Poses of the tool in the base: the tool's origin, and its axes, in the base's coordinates. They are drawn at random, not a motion.
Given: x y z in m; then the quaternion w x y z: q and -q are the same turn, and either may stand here.
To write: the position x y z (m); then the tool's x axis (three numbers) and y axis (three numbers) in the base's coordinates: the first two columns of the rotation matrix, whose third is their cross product. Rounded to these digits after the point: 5 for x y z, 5 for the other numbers.
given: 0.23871 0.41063 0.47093 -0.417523 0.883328 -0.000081 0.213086
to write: 0.23871 0.41063 0.47093 0.90919 -0.17808 0.37638 0.17779 -0.65135 -0.73765
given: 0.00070 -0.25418 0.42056 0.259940 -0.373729 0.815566 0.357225
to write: 0.00070 -0.25418 0.42056 -0.58552 -0.42389 -0.69101 -0.79532 0.46543 0.38839
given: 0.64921 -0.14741 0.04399 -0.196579 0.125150 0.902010 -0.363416
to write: 0.64921 -0.14741 0.04399 -0.89139 0.36865 0.26367 0.08289 0.70453 -0.70481
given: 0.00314 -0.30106 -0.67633 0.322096 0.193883 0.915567 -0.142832
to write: 0.00314 -0.30106 -0.67633 -0.71733 0.26301 -0.64519 0.44704 0.88402 -0.13665
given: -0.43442 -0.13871 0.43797 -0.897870 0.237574 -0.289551 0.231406
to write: -0.43442 -0.13871 0.43797 0.72522 -0.55312 -0.41001 0.27797 0.78002 -0.56063
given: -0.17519 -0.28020 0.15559 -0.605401 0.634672 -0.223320 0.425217
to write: -0.17519 -0.28020 0.15559 0.53864 -0.79832 0.26935 0.23138 -0.16724 -0.95838
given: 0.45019 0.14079 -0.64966 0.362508 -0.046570 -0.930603 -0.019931
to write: 0.45019 0.14079 -0.64966 -0.73284 0.07223 0.67656 0.10113 0.99487 0.00333
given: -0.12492 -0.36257 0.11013 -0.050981 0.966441 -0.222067 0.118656
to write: -0.12492 -0.36257 0.11013 0.87321 -0.44133 0.20671 -0.41713 -0.89617 -0.15124
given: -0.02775 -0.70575 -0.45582 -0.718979 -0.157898 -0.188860 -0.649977
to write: -0.02775 -0.70575 -0.45582 0.08372 0.99428 -0.06631 -0.87500 0.10520 0.47256
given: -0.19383 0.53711 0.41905 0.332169 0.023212 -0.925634 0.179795
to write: -0.19383 0.53711 0.41905 -0.77825 0.07647 0.62328 -0.16242 0.93427 -0.31743
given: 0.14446 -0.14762 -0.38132 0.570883 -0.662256 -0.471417 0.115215
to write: 0.14446 -0.14762 -0.38132 0.52898 0.75595 0.38564 0.49285 0.09628 -0.86477
